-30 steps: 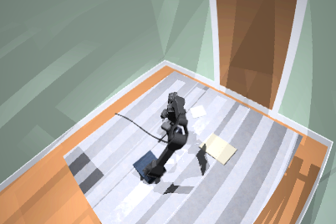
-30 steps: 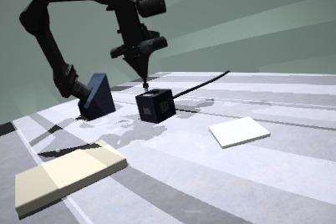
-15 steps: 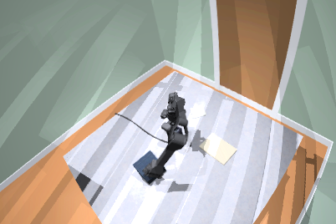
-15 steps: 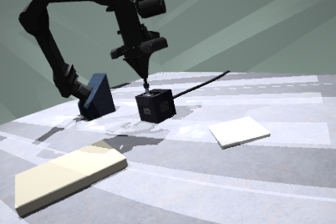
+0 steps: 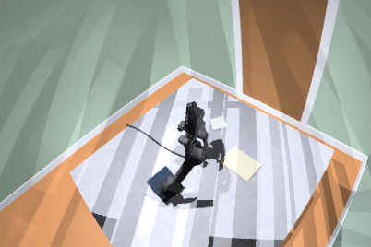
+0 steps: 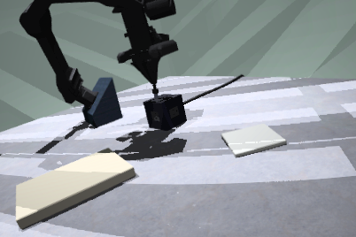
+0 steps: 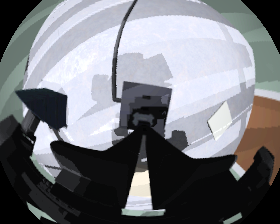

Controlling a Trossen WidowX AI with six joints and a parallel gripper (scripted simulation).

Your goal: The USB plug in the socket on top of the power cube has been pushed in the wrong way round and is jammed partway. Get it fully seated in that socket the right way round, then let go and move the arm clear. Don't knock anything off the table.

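Right now the USB plug is 20 mm below my gripper tip. Also, from my gripper tip: cream slab (290 mm to the right, 110 mm below, 80 mm ahead); thin white tile (270 mm ahead, 120 mm below, 20 mm to the left).
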